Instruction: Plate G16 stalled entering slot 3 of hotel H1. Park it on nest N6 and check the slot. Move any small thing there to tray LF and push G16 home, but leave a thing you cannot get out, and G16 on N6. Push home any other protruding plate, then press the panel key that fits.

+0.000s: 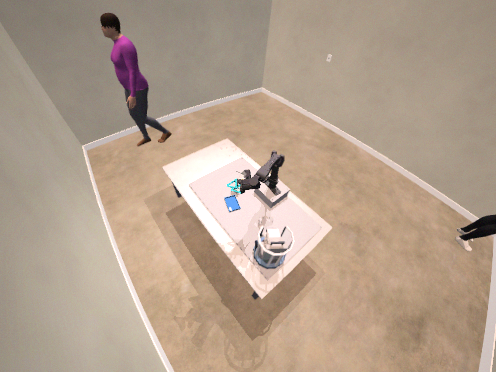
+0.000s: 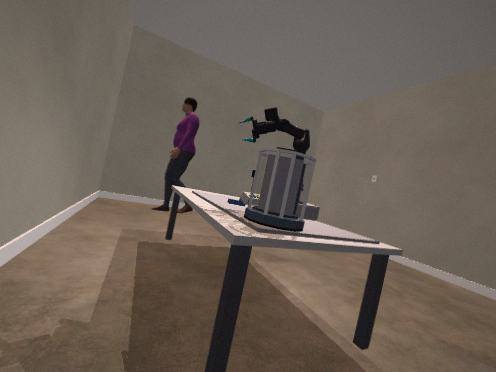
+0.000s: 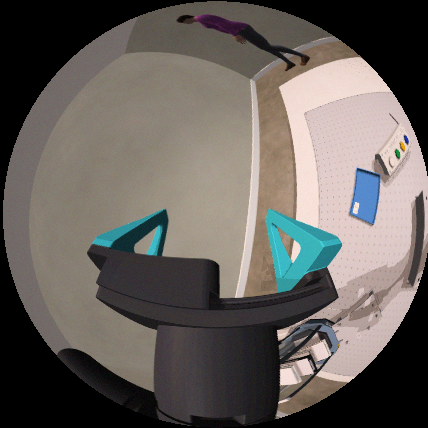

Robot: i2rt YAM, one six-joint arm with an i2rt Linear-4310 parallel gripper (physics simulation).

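Places are measured from the arm's base along level axes (x right, y ahead, z up), in centimetres.
Where they show: gripper, fingertip midpoint: [image 1: 229,187] [image 2: 240,131] [image 3: 216,214]; arm's base, origin of the base link: [image 1: 272,186].
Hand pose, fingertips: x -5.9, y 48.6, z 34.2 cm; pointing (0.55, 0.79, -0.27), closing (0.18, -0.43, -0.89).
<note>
Things, the pixels of their top centre, and the offset from my fingertips.
- blue tray, middle of its top: [image 3: 366,193] [image 2: 236,201] [image 1: 232,202] dx +13.4, dy -10.3, dz -41.7 cm
- round cage-like hotel carousel, middle of its top: [image 3: 251,387] [image 2: 287,151] [image 1: 276,236] dx -41.0, dy -11.4, dz -12.4 cm
My gripper [image 1: 233,186] [image 2: 242,131] [image 3: 216,214] is open and empty, its cyan fingers wide apart, high above the table. A blue tray [image 1: 232,203] [image 2: 235,202] [image 3: 366,195] with a small white label lies flat on the mat; its lettering is unreadable. A round cage-like hotel carousel [image 1: 270,265] [image 2: 272,219] [image 3: 328,335] with a blue base stands well apart from the gripper. Pale plates show inside it, but G16, slot 3 and any small thing cannot be made out. A pale key panel [image 3: 395,150] has white, green, yellow and blue keys. Nest N6 cannot be identified.
The carousel stands near one end of the table [image 1: 200,162] [image 2: 315,246]. A grey box [image 1: 271,201] [image 2: 311,212] surrounds the arm's base. A person in purple [image 1: 129,65] [image 2: 186,135] [image 3: 220,24] is beyond the table. Another person's legs [image 1: 482,230] show at the right edge.
</note>
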